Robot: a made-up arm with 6 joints.
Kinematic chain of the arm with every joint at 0, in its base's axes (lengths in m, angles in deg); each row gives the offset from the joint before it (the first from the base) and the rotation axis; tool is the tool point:
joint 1: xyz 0 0 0.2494 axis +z
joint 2: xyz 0 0 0 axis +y
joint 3: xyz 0 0 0.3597 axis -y
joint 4: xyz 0 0 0 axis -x
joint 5: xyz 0.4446 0 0 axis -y
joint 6: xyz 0 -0.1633 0 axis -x
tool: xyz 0 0 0
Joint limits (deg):
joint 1: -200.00..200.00
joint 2: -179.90..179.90
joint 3: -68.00..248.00
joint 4: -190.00..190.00
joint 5: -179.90..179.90
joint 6: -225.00..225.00
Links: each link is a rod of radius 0.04 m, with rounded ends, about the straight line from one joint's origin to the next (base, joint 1, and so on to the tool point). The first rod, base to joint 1, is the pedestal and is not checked.
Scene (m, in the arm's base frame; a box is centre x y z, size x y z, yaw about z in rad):
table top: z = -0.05
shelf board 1: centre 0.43 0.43 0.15 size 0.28 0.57 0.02 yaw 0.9
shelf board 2: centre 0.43 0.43 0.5 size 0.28 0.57 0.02 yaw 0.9
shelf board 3: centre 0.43 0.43 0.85 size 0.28 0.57 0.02 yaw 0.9
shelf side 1: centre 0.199 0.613 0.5 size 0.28 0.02 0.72 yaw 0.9
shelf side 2: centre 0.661 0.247 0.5 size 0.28 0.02 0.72 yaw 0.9
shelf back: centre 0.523 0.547 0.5 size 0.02 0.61 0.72 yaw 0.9
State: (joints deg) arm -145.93 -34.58 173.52 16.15 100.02 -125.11
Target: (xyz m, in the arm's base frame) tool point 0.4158 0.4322 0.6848
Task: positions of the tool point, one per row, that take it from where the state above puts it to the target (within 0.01 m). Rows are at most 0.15 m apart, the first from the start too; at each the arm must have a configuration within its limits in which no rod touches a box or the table.
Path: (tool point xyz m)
1: 0.3448 0.3793 0.3125
2: 0.2886 0.3088 0.3128
3: 0.2233 0.2440 0.2961
4: 0.2755 0.2581 0.4144
5: 0.2893 0.2537 0.5488
6: 0.2591 0.2347 0.6848
7: 0.3185 0.2910 0.7073
8: 0.3727 0.3579 0.7074
9: 0.4158 0.4322 0.6848

